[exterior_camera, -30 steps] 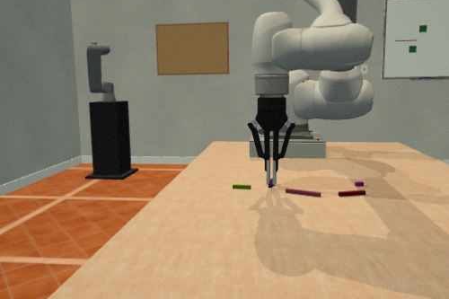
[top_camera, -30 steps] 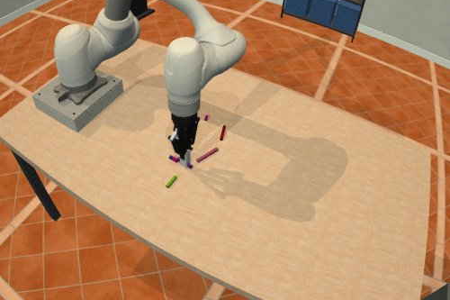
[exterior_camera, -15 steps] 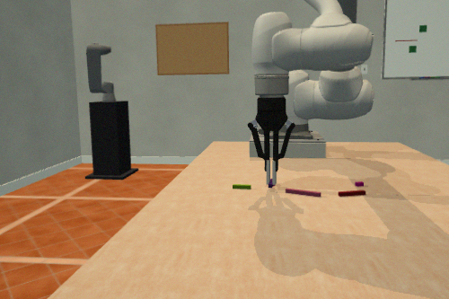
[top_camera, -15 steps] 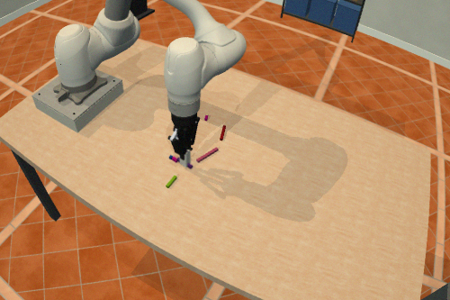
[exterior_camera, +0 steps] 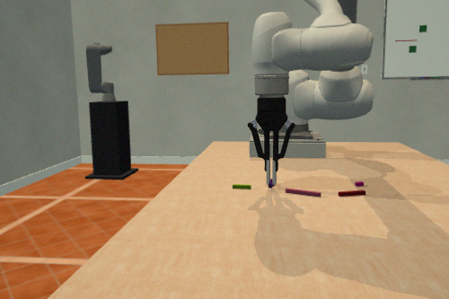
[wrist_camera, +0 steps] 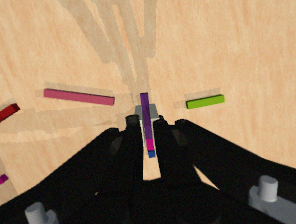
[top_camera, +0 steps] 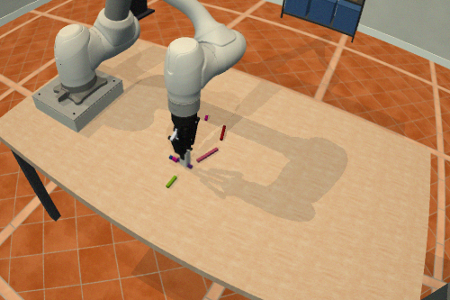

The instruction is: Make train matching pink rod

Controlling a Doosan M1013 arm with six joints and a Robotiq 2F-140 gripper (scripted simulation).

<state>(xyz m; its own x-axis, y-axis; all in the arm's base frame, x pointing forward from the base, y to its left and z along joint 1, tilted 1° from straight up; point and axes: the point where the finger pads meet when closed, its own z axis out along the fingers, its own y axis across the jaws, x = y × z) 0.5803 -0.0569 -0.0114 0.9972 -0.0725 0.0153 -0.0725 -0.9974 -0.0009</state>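
Right now my hand is 30 mm above the purple rod. Round my hand: pink rod (40 mm ahead, 80 mm to the left, 40 mm below); lime rod (80 mm to the right, 40 mm below); blue rod (60 mm behind, 40 mm below).
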